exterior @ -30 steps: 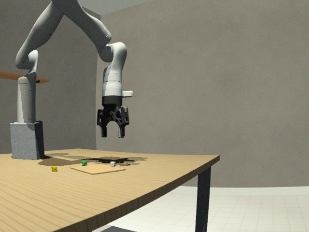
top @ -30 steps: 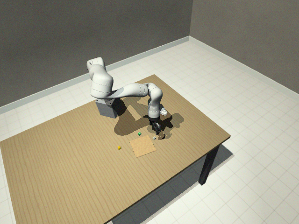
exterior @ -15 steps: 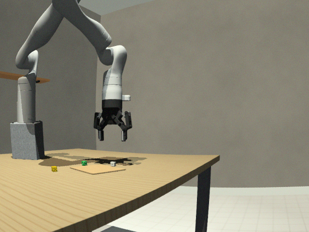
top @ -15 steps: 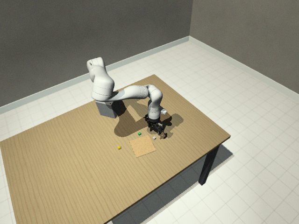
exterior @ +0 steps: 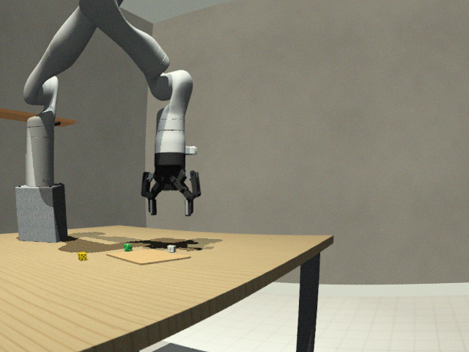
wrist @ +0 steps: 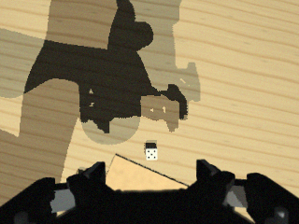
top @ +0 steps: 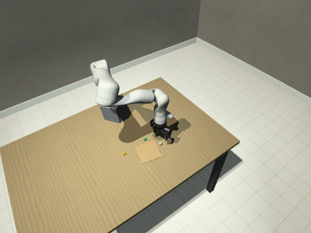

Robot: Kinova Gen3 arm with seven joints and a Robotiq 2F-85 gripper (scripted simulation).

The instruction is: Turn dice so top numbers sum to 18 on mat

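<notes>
Right now the white die is 90 mm below my hand. The rest, counted from my hand: yellow die (70 mm behind, 240 mm to the right, 90 mm below); tan mat (100 mm to the right, 90 mm below); green die (90 mm behind, 60 mm to the right, 90 mm below).
</notes>
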